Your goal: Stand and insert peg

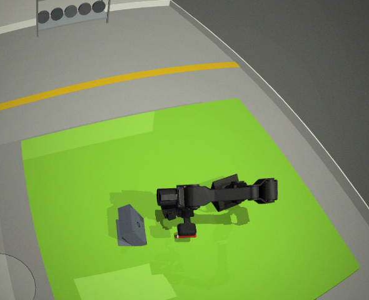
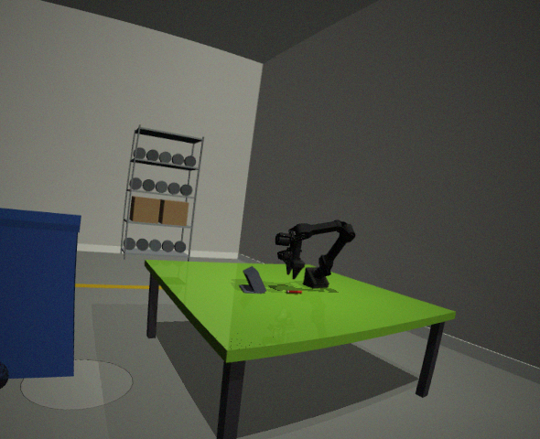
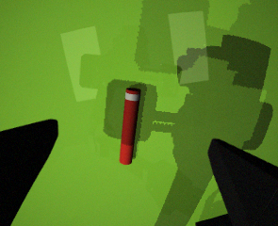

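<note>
Right now my gripper tip is 8 cm above the peg, 1 cm to the right of it and 1 cm past it. The rest, counted from my gripper tip: sloped panel 16 cm ahead, 8 cm to the right, 3 cm below.
</note>
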